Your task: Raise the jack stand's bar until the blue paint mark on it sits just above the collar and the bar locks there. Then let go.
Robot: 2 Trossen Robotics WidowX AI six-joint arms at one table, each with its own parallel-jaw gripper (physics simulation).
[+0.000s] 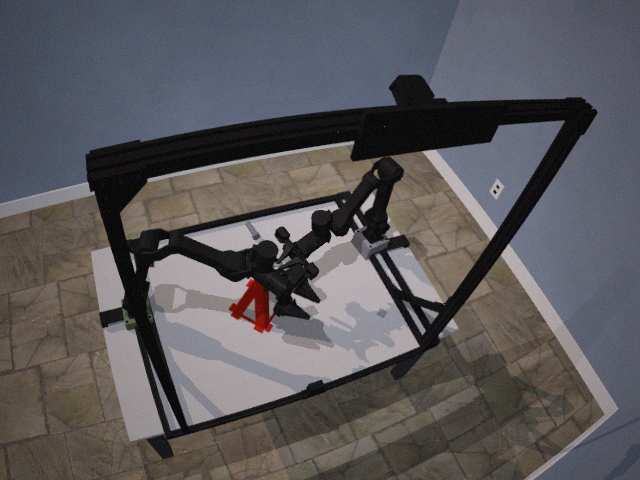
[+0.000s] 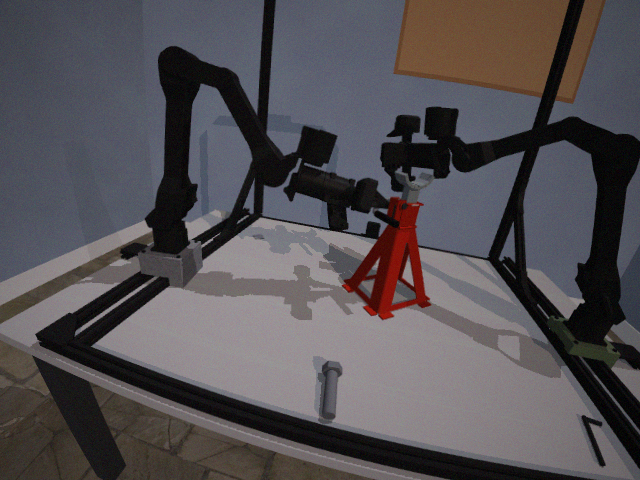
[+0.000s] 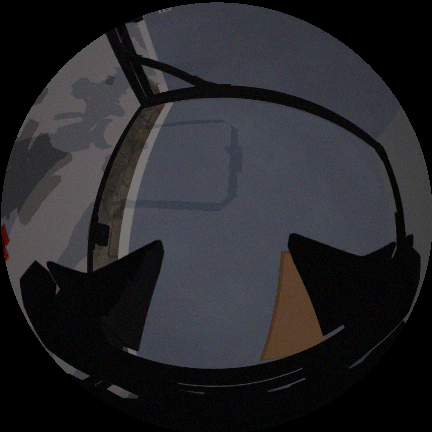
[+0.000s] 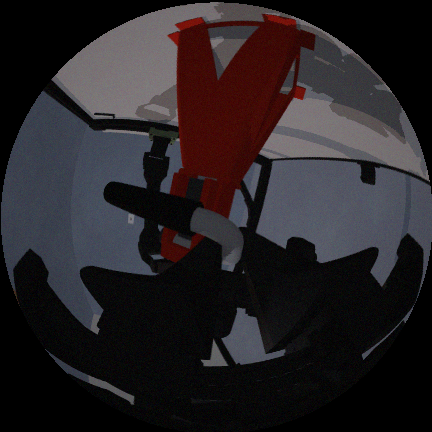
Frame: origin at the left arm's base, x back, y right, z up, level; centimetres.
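Seen in the pictures: left gripper, fingertip midpoint: (image 1: 314,310) (image 3: 227,244); right gripper, fingertip midpoint: (image 1: 275,268) (image 2: 389,206) (image 4: 229,233); left arm's base at its link origin: (image 2: 583,333) (image 4: 161,138); right arm's base at its link origin: (image 1: 372,235) (image 2: 170,246).
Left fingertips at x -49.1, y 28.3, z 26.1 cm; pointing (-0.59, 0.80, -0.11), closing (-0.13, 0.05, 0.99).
Note:
Offsets run from my left fingertips to a thing's top centre. "spot": to the spot under its first point. Level surfaces: height alone.
The red jack stand (image 1: 255,306) (image 2: 390,269) (image 4: 225,100) stands upright in the middle of the table. Its grey bar {dx +6.7, dy -22.0, dz -1.4 cm} (image 2: 410,193), with a forked saddle, sticks a short way out of the red collar {dx +7.6, dy -23.0, dz -7.5 cm} (image 2: 407,210). I see no blue mark. A handle {spot: dx +3.1, dy -28.1, dz -9.9 cm} (image 2: 388,217) (image 4: 149,205) with a black grip and a grey end juts sideways from the collar. My right gripper (image 2: 381,200) (image 4: 229,233) is shut on the grey end of that handle. My left gripper (image 1: 307,305) (image 2: 409,152) (image 3: 227,244) is open and empty, just above the saddle, facing the back wall.
A grey bolt {dx -0.2, dy -53.9, dz -27.6 cm} (image 2: 330,390) (image 1: 251,229) lies near one table edge. A black hex key {dx +40.8, dy -51.2, dz -29.8 cm} (image 2: 593,433) lies in a corner. Black frame rails (image 2: 154,289) run along the table {dz -30.4 cm} (image 2: 207,330) edges, with tall posts (image 2: 532,134) at the corners.

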